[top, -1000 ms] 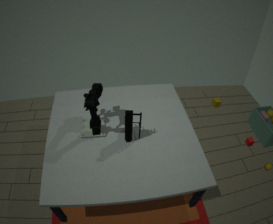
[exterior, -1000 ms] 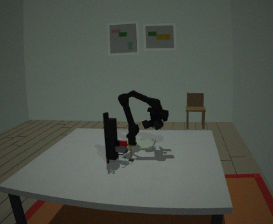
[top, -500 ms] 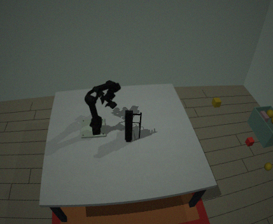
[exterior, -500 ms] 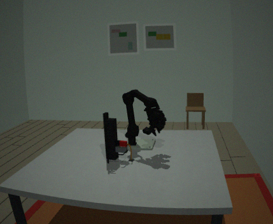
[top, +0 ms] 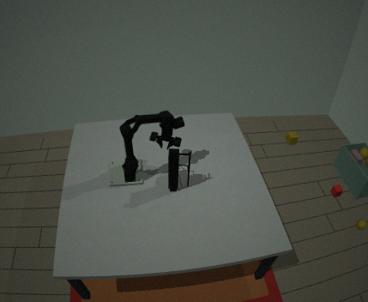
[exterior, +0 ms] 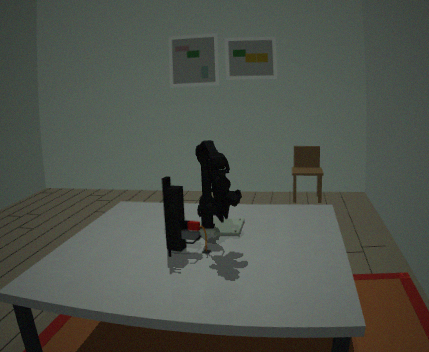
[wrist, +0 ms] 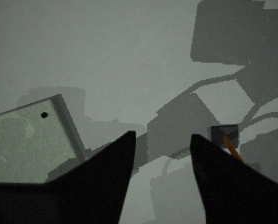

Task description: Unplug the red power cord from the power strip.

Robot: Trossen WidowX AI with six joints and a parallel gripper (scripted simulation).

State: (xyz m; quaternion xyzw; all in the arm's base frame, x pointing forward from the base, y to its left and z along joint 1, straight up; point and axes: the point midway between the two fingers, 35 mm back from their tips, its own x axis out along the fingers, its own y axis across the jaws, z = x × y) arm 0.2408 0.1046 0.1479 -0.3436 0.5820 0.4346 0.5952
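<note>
Now: gripper tip 140 mm to the left of the red plug and 30 mm short of it.
</note>
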